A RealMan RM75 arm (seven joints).
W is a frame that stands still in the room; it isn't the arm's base.
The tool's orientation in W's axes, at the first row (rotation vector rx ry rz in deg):
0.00 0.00 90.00
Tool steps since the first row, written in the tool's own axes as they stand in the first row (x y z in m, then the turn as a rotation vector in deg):
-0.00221 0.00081 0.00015 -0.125 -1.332 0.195
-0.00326 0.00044 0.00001 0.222 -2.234 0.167
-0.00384 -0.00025 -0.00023 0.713 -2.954 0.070
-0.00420 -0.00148 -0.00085 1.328 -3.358 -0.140
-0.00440 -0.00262 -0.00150 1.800 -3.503 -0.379
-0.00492 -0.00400 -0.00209 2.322 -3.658 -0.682
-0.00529 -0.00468 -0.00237 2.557 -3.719 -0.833
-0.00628 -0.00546 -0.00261 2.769 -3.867 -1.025
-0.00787 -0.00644 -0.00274 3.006 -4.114 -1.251
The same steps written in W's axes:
-0.00081 -0.00221 0.00015 1.332 -0.125 0.195
-0.00044 -0.00326 0.00001 2.234 0.222 0.167
0.00025 -0.00384 -0.00023 2.954 0.713 0.070
0.00148 -0.00420 -0.00085 3.358 1.328 -0.140
0.00262 -0.00440 -0.00150 3.503 1.800 -0.379
0.00400 -0.00492 -0.00209 3.658 2.322 -0.682
0.00468 -0.00529 -0.00237 3.719 2.557 -0.833
0.00546 -0.00628 -0.00261 3.867 2.769 -1.025
0.00644 -0.00787 -0.00274 4.114 3.006 -1.251

